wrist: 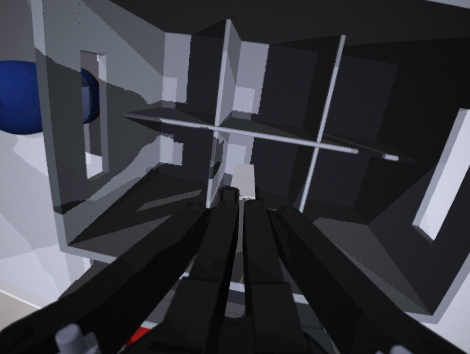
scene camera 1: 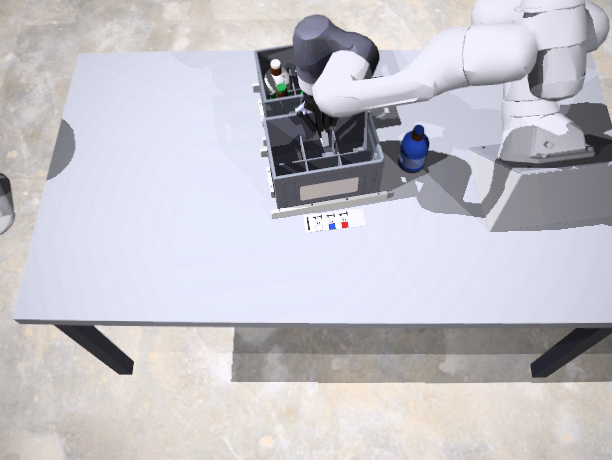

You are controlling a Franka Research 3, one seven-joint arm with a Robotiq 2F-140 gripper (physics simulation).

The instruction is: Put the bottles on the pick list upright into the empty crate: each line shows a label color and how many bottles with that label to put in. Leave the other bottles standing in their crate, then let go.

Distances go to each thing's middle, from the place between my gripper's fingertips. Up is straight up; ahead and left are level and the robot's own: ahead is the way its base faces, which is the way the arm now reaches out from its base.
Now: hand 140 mm to the right of the pale rail (scene camera 1: 371, 197) and 90 mm above it. From my hand the other things lie so: blue bottle (scene camera 1: 415, 144) 240 mm behind, 30 mm below, 10 mm to the left; then pick list (scene camera 1: 349, 218) 180 mm to the left, 110 mm below, 20 mm behind.
